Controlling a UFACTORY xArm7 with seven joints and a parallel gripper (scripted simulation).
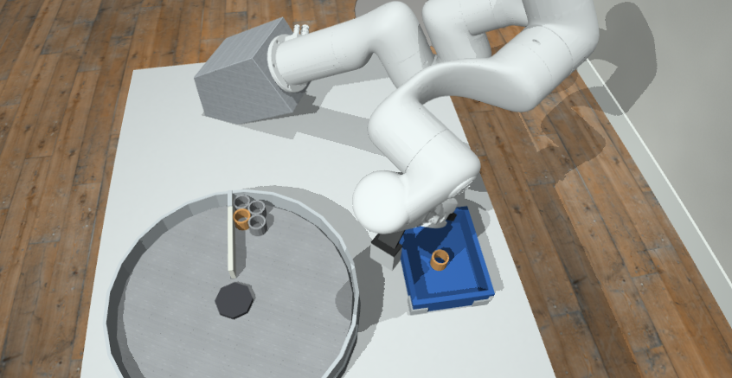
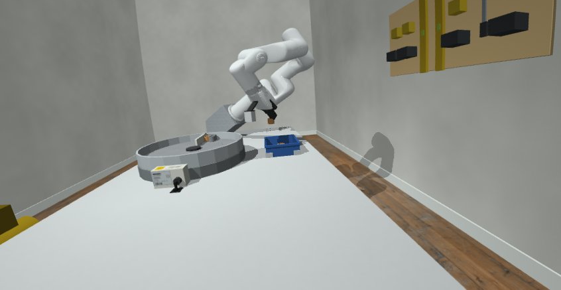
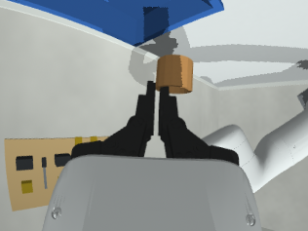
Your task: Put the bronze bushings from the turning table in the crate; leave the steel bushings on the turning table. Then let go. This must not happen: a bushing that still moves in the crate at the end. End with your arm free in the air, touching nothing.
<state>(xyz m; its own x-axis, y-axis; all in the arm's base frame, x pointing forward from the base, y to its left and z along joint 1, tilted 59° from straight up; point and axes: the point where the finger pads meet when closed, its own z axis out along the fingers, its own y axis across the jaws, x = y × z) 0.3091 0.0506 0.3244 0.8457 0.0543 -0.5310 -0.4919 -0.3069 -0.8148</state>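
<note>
Right now my hand is 14 cm above the blue crate, 4 cm short of it and 3 cm to the right of it. The rest, counted from my hand: turning table 32 cm to the right, 16 cm ahead, 11 cm below.
</note>
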